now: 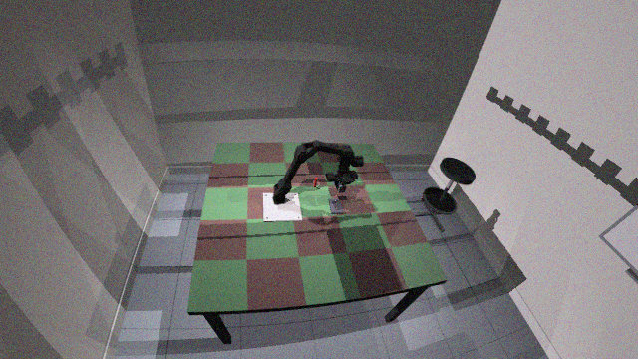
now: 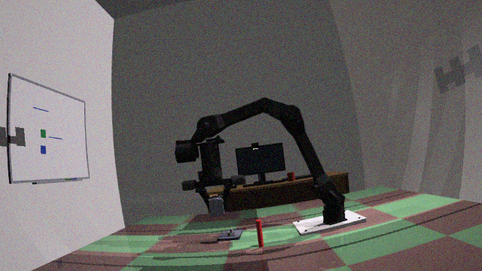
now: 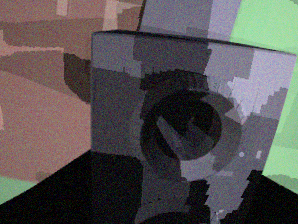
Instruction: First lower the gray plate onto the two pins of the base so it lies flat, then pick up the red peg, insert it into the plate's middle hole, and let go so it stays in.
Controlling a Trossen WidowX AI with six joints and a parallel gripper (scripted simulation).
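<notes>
The base lies 3 cm behind my gripper tip, 7 cm to the right of it and 10 cm below it. Also, from my gripper tip: gray plate: 3 cm above; then red peg: 10 cm behind, 13 cm to the left, 6 cm below.
</notes>
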